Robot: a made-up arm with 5 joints. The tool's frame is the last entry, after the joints. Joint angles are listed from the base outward. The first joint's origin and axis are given. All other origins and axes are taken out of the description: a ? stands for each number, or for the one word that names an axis. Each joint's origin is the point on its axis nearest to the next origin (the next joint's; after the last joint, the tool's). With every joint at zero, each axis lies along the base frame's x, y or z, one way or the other. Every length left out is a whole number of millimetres.
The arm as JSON. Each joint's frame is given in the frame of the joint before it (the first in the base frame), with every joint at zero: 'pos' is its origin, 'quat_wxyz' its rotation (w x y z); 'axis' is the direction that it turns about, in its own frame. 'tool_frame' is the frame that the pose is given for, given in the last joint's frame.
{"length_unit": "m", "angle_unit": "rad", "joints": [
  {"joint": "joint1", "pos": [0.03, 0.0, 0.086], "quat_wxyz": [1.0, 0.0, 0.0, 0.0], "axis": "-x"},
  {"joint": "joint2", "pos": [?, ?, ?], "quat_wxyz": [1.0, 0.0, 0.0, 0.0], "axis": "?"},
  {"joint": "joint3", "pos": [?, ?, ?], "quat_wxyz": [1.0, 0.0, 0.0, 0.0], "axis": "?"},
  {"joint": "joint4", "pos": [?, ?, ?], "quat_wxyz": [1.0, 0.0, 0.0, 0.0], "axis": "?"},
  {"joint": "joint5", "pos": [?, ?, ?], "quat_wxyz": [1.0, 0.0, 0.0, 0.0], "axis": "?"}
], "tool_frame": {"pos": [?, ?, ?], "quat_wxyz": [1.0, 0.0, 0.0, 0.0]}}
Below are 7 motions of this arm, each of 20 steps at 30 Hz.
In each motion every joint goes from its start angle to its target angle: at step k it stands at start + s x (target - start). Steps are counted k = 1, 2, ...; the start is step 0. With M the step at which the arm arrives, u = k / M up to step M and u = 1 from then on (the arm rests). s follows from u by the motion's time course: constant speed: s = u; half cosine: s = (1 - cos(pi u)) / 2; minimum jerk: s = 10 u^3 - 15 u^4 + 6 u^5.
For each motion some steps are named. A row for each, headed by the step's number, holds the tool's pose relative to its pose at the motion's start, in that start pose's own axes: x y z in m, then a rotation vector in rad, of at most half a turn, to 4 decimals.
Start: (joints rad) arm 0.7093 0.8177 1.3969 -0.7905 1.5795
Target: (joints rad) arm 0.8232 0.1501 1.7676 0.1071 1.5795
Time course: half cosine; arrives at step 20
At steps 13, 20:
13: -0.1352 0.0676 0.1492 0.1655 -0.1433 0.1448
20: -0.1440 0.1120 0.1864 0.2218 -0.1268 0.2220

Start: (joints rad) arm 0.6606 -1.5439 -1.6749 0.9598 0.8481
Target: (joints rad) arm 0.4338 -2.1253 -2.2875 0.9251 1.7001
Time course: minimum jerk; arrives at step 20
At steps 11, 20:
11: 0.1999 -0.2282 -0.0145 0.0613 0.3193 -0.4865
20: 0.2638 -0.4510 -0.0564 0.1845 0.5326 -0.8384

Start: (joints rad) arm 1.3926 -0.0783 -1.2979 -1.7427 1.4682
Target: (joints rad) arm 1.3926 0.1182 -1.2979 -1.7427 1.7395
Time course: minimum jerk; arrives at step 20
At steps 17, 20:
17: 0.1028 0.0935 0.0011 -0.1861 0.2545 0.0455
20: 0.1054 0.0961 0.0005 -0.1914 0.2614 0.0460

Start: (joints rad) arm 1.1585 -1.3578 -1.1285 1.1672 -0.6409
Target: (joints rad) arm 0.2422 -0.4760 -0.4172 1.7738 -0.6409
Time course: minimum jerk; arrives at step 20
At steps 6, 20:
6: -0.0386 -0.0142 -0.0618 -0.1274 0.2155 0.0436
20: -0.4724 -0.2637 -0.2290 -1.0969 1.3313 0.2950

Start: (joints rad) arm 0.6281 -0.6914 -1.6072 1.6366 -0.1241
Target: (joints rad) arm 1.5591 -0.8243 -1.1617 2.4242 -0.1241
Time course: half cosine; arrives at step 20
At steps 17, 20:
17: 0.2942 -0.1344 0.1782 0.5669 0.0459 -0.8052
20: 0.3041 -0.1456 0.1894 0.6022 0.0647 -0.8391

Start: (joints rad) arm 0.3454 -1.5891 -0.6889 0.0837 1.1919
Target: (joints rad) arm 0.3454 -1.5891 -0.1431 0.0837 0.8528
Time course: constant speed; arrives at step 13
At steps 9, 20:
9: -0.0965 -0.0712 0.0154 0.1796 -0.2004 0.3317
20: -0.1267 -0.1215 0.0121 0.2845 -0.2851 0.4657

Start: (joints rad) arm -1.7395 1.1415 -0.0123 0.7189 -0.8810
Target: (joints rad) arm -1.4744 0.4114 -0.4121 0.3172 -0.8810
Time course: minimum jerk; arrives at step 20
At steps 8, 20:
8: -0.0146 -0.0525 0.1005 0.0304 -0.2825 0.0215
20: -0.1087 -0.1299 0.2605 -0.0783 -0.8688 0.1454

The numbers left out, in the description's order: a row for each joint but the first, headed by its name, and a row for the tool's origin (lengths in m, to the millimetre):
joint2: xyz 0.0 -0.474 -0.082, axis +y
joint3: xyz 0.349 0.0 -0.091, axis +x
joint4: xyz 0.0 -0.034 0.023, axis -z
joint5: xyz 0.103 0.136 0.0, axis +y
tool: xyz 0.069 0.0 0.373

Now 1 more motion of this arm.
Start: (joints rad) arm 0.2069 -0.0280 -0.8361 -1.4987 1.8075
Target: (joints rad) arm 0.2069 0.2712 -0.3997 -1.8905 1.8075
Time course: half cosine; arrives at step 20
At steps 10, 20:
10: -0.0723 0.1525 -0.0244 -0.3113 -0.2213 0.0346
20: -0.1355 0.2693 -0.0997 -0.5879 -0.4657 0.0565

